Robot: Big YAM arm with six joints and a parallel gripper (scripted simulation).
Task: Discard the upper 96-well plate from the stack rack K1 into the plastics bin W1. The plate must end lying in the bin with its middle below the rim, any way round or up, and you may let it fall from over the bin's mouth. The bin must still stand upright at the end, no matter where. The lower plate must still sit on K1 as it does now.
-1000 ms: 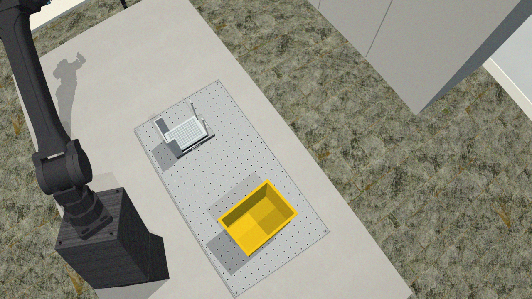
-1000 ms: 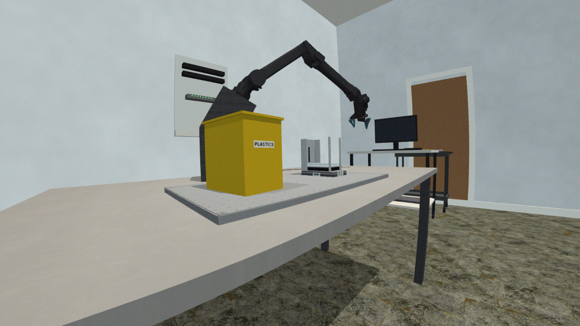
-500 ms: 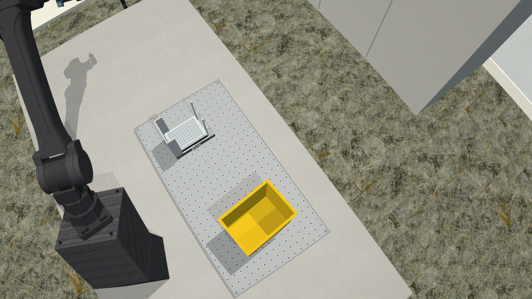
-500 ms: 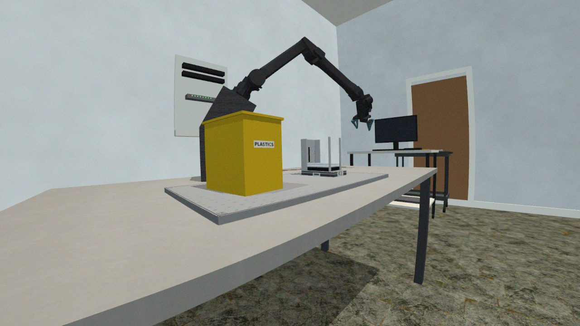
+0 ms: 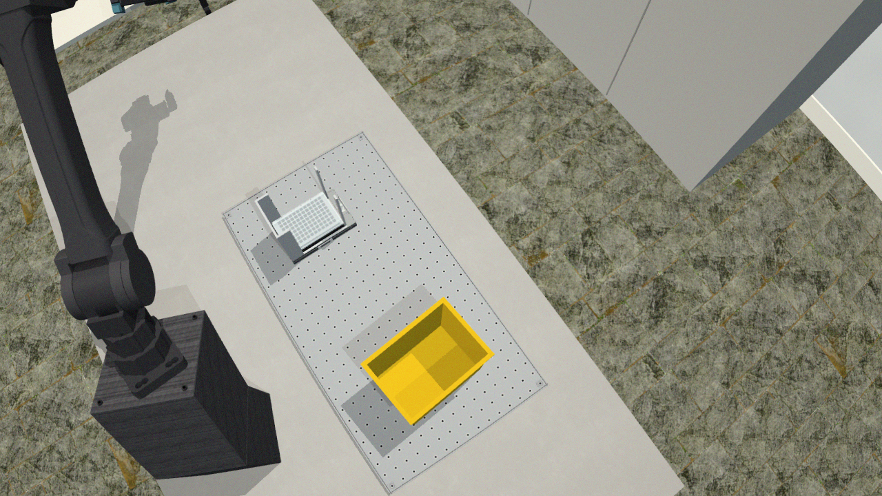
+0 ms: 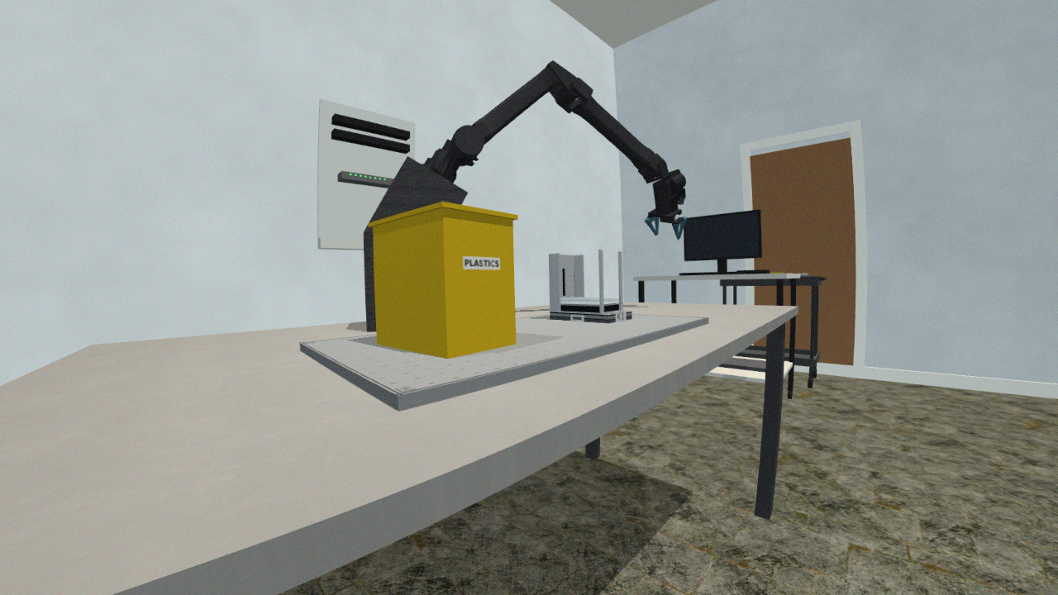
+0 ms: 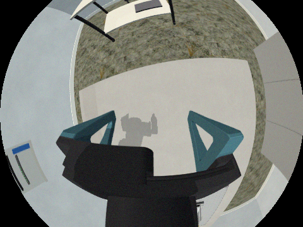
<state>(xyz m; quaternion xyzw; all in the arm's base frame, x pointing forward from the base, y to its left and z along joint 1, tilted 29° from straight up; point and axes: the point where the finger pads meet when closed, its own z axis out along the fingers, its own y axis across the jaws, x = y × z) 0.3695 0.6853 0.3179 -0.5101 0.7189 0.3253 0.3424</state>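
Now: the white 96-well plate 61 cm to the right of my hand, 21 cm below it and 2 cm behind it. Round my hand: yellow plastics bin W1: 100 cm to the right, 16 cm below, 4 cm behind; black plate: 61 cm to the right, 22 cm below, 2 cm behind.
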